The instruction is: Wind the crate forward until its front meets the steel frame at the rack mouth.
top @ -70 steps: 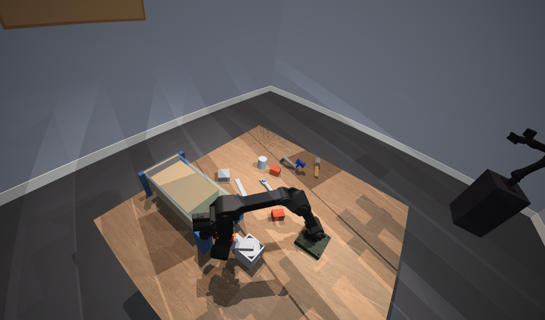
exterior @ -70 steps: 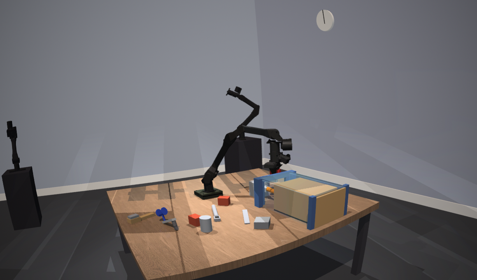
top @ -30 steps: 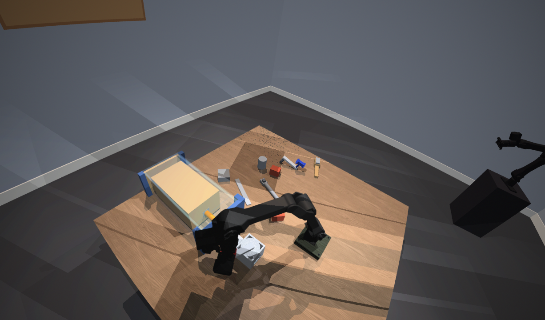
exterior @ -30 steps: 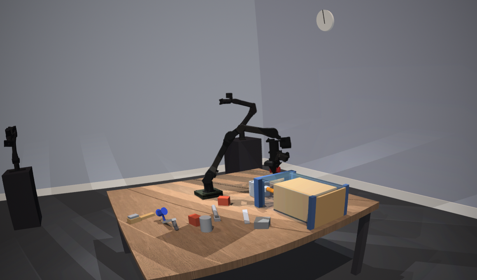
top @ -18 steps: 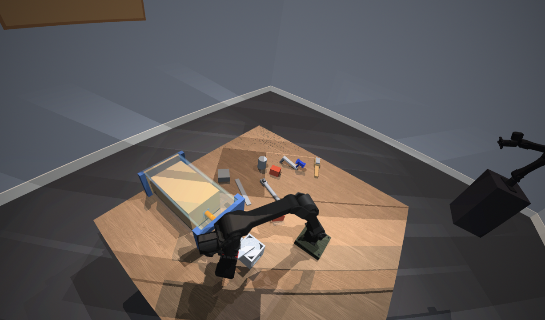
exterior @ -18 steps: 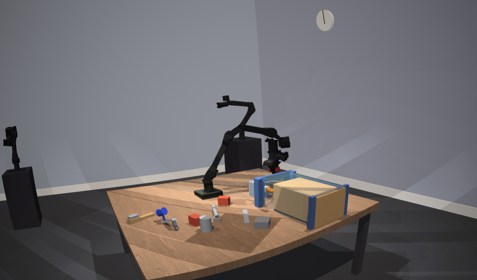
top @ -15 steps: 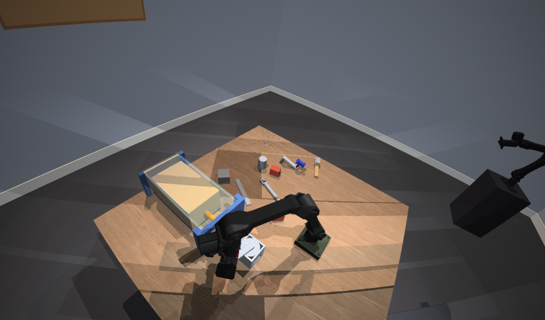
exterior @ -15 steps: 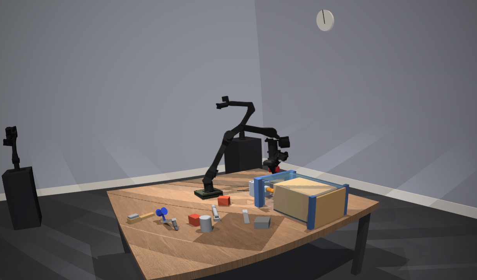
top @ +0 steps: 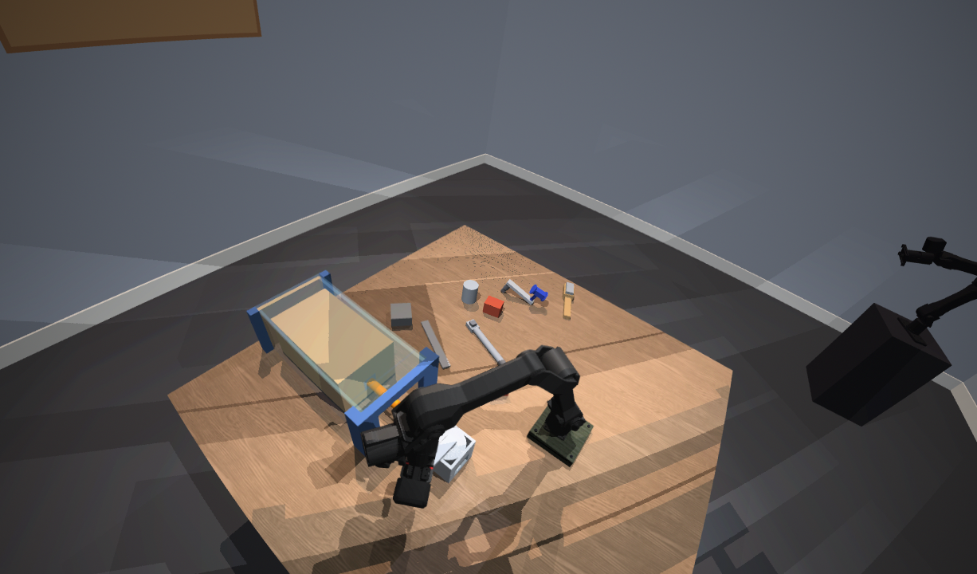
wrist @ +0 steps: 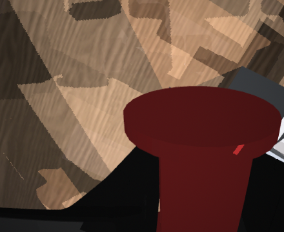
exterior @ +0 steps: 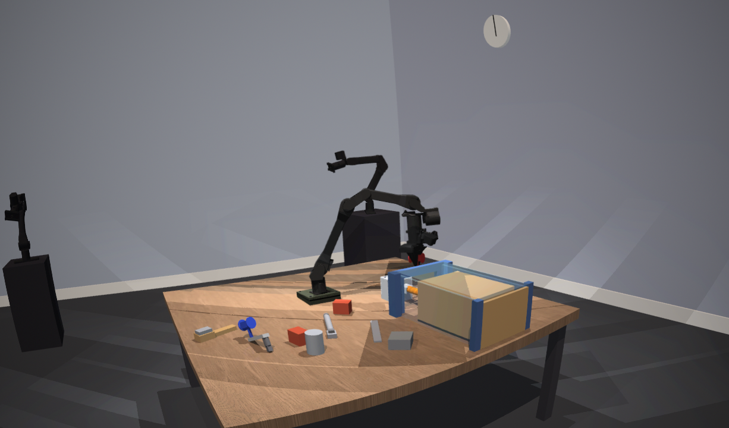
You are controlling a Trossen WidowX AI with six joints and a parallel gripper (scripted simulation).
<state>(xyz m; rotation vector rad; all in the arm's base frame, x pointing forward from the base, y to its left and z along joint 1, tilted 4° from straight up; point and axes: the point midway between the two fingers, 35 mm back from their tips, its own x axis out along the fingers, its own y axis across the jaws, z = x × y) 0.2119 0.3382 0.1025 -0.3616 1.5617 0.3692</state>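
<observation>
My gripper tip is now 40 mm to the left of the winch handle and 10 mm above it. Round my gripper tip: red knob (20 mm above); then grey winch (110 mm to the right, 90 mm below, 20 mm behind); then blue frame (150 mm ahead, 110 mm to the right, 10 mm below).
</observation>
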